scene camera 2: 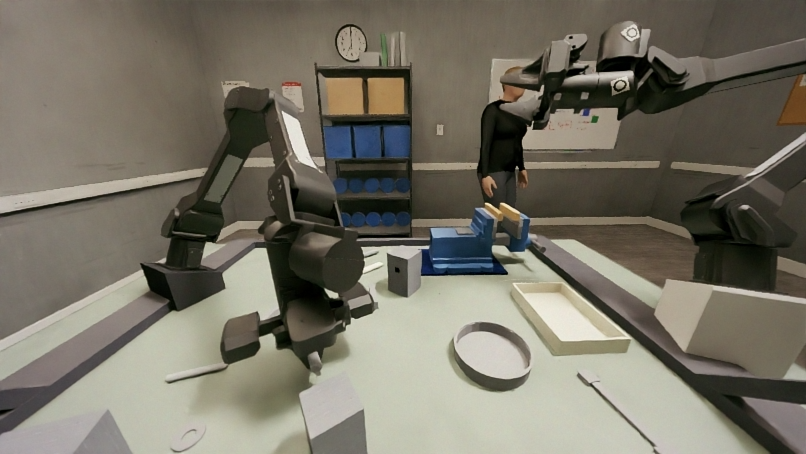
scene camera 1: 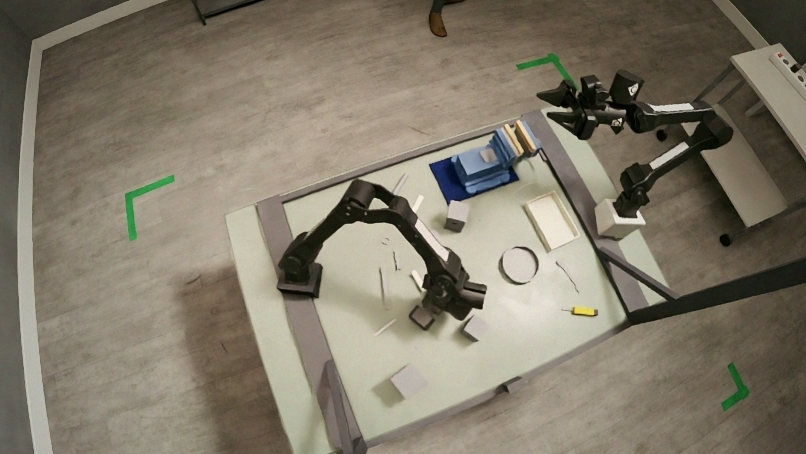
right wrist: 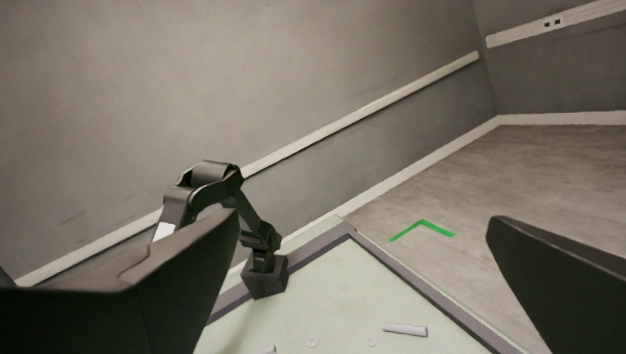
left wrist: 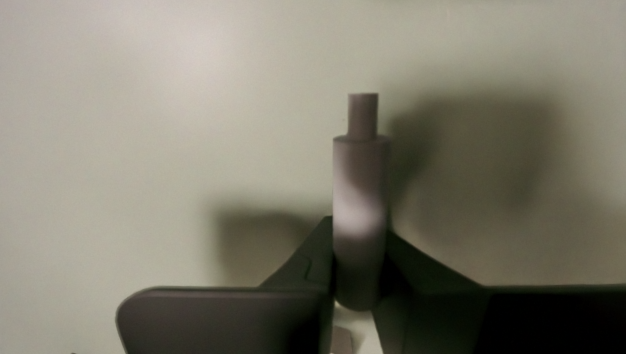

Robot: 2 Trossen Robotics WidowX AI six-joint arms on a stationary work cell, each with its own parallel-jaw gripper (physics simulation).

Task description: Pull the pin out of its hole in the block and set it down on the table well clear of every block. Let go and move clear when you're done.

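Frame: origin at the left arm's base, x right, y back, z down, level; centimetres.
Where they show: left gripper, fingertip midpoint: [scene camera 2: 313, 365] [left wrist: 345, 227]; right gripper, fingertip midpoint: [scene camera 2: 499, 94] [scene camera 1: 541, 104] [right wrist: 361, 223]; left arm's base, origin of the base link: [scene camera 2: 182, 267] [scene camera 1: 298, 275] [right wrist: 263, 264]; right arm's base, origin of the base link: [scene camera 1: 624, 210].
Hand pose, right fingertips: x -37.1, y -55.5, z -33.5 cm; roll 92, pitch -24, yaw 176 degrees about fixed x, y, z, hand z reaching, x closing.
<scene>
Each offset is from my right fingertips to the top centre of the thing.
The pin @[dx +40.8, dy +15.4, dz +35.8 cm] [scene camera 2: 314, 362] [left wrist: 360, 215] is a grey rod with a narrower end. My left gripper [scene camera 2: 311, 348] [left wrist: 345, 227] is shut on its thick part; the narrow end sticks out free of the block, above the table. A grey block @[dx +46.3, dy +7.2, dz +32.9 cm] [scene camera 1: 474, 328] [scene camera 2: 332, 414] stands close by, nearer the camera than the pin in scene camera 2; its hole does not show. Another block @[dx +15.1, dy +14.0, dz +30.9 cm] [scene camera 1: 455, 216] [scene camera 2: 403, 271] with a square hole stands near the vise. A third block @[dx +61.3, dy +23.5, dz +30.9 cm] [scene camera 1: 408, 381] [scene camera 2: 67, 434] stands near the front. My right gripper [scene camera 1: 545, 106] [scene camera 2: 503, 93] [right wrist: 361, 223] is open and empty, high up.
A blue vise [scene camera 1: 479, 169] [scene camera 2: 459, 248] stands at the back. A cream tray @[dx +11.9, dy -16.2, dz +37.2 cm] [scene camera 2: 592, 345] and a round grey dish @[dx +26.5, dy -6.0, dz +37.7 cm] [scene camera 2: 490, 380] stand right of the left arm. A yellow-handled tool @[dx +38.9, dy -24.3, dz +38.1 cm] [scene camera 1: 583, 310] lies at the right. Loose rods @[dx +36.8, dy +32.1, dz +38.7 cm] [scene camera 1: 384, 287] lie near the left arm.
</scene>
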